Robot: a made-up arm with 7 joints. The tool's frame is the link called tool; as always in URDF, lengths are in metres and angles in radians.
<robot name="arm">
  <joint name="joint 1" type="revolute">
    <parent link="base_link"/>
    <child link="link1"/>
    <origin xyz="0 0 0.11" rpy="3.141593 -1.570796 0"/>
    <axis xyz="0 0 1"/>
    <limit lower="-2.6" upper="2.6"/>
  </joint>
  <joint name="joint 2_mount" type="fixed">
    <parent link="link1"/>
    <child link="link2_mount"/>
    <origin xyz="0.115 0.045 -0.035" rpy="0 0 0"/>
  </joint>
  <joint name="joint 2" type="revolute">
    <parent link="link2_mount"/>
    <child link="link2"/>
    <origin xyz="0.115 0.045 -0.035" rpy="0 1.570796 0"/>
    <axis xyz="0 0 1"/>
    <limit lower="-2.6" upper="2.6"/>
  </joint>
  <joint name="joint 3" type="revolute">
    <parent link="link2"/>
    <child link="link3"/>
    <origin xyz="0.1 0.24 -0.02" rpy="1.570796 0 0"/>
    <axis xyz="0 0 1"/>
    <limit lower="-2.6" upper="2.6"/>
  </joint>
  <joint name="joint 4" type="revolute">
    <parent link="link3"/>
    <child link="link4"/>
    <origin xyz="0.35 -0.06 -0.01" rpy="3.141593 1.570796 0"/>
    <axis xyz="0 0 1"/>
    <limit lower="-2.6" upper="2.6"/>
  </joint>
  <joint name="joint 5" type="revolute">
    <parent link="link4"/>
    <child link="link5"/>
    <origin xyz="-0.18 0.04 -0.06" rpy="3.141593 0 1.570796"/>
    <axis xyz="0 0 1"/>
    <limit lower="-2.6" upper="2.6"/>
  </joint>
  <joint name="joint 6" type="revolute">
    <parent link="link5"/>
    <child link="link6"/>
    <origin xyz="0.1 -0.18 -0.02" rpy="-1.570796 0 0"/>
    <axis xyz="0 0 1"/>
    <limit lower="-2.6" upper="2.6"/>
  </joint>
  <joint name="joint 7" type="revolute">
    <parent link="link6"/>
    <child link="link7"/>
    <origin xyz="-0.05 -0.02 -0.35" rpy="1.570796 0 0"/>
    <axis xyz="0 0 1"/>
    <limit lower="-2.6" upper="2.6"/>
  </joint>
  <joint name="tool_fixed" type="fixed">
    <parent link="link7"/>
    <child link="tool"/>
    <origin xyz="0.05 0.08 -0.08" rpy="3.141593 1.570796 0"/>
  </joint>
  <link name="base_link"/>
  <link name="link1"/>
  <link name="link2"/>
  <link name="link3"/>
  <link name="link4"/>
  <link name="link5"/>
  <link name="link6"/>
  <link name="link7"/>
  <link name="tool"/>
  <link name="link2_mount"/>
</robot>
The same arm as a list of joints. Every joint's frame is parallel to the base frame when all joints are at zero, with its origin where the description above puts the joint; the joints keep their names.
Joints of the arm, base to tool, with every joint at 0 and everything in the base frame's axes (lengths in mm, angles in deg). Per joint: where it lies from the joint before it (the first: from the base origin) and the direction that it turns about. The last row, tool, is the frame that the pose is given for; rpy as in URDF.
joint 1: axis 1 0 0 xyz 0 0 110
joint 2: axis 0 0 1 xyz -70 -90 230
joint 3: axis 0 1 0 xyz -100 -240 -20
joint 4: axis 1 0 0 xyz -350 -10 -60
joint 5: axis -1 0 0 xyz -60 180 -40
joint 6: axis 0 -1 0 xyz 20 180 -100
joint 7: axis -1 0 0 xyz -20 350 50
tool: xyz 80 -80 -50 rpy 0 0 0
Joint limits (deg, base to tool): -148.97..148.97 -148.97..148.97 -148.97..148.97 -148.97..148.97 -148.97..148.97 -148.97..148.97 -148.97..148.97

